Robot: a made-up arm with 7 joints.
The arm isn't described. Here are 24 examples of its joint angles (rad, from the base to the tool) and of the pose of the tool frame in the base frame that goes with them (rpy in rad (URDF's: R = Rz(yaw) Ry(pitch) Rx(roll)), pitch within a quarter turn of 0, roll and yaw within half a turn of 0; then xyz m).
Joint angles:
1: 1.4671 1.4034 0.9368 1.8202 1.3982 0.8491 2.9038
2: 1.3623 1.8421 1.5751 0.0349 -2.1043 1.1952 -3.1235
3: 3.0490 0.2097 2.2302 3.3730 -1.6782 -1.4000 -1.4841
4: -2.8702 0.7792 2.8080 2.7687 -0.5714 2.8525 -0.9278
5: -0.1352 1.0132 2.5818 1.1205 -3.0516 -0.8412 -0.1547
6: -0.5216 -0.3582 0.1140 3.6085 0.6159 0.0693 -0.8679
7: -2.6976 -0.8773 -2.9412 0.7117 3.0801 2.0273 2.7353
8: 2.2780 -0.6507 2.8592 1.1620 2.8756 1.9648 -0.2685
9: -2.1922 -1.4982 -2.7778 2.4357 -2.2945 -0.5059 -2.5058
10: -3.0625 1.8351 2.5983 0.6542 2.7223 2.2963 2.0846
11: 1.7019 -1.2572 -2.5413 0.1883 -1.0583 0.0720 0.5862
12: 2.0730 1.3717 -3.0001 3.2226 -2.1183 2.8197 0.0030
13: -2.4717 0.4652 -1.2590 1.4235 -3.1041 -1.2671 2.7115
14: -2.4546 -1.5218 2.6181 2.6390 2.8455 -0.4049 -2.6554
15: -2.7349 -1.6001 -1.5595 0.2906 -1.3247 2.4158 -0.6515
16: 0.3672 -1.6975 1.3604 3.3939 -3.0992 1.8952 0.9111
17: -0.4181 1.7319 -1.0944 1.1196 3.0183 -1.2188 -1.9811
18: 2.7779 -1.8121 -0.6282 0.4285 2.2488 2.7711 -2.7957
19: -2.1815 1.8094 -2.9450 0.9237 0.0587 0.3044 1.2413
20: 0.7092 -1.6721 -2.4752 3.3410 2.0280 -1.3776 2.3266
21: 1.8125 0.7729 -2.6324 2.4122 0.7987 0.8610 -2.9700
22: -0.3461 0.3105 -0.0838 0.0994 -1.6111 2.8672 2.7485
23: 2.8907 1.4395 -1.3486 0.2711 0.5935 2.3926 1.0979
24: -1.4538 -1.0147 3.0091 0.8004 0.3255 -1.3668 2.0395
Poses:
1: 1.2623 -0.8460 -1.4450 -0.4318 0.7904 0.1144
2: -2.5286 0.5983 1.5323 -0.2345 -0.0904 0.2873
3: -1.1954 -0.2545 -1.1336 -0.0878 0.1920 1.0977
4: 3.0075 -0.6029 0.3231 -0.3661 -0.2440 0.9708
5: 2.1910 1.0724 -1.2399 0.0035 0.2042 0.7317
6: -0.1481 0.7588 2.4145 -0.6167 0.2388 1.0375
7: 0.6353 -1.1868 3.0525 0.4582 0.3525 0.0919
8: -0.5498 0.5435 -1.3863 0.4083 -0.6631 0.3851
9: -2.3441 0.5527 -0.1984 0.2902 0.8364 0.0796
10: -1.5499 0.2573 1.4649 -0.3812 -0.2309 0.7112
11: -2.0984 0.4314 -0.1463 0.2365 0.0491 0.1166
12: -1.8256 0.3456 -3.0195 -0.5070 0.6148 0.3502
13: 2.7667 0.1579 2.9766 -0.4407 0.1312 0.5703
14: 2.4996 -0.7597 0.8738 0.8256 0.4047 0.0999
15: -2.3936 0.4270 -2.0913 -0.0037 0.2315 0.1578
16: -1.7203 1.1143 -2.3156 -0.6751 -0.6100 0.1583
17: 1.1921 -0.6088 -1.7991 0.0554 -0.3766 0.1522
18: 2.0063 1.0599 1.2439 0.3329 -0.0025 0.6282
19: -0.6461 -0.3766 -0.8681 -0.3043 -0.2300 0.8672
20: 2.6530 0.1608 -1.7488 -0.6869 -0.4019 0.1983
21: -0.1608 1.1361 -0.1970 0.1059 0.4682 1.2471
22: 0.2961 -0.1498 0.7378 0.1390 -0.2197 0.4178
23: 1.7410 -0.6584 -0.9771 -0.0509 0.0971 0.2180
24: -1.9466 0.2642 -0.4454 0.0451 0.5864 0.1467
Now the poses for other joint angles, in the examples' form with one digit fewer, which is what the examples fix.
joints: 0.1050 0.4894 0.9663 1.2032 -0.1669 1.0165 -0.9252
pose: -2.924 -0.167 2.034 0.392 0.546 0.405
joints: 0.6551 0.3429 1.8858 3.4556 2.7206 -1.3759 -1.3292
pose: -1.047 0.682 0.692 0.259 0.208 1.063
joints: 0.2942 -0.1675 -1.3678 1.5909 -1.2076 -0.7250 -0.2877
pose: 1.187 -0.082 1.190 0.282 -0.396 0.991
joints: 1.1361 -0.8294 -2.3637 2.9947 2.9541 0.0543 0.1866
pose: 0.683 0.627 -0.966 -0.276 -0.788 0.942
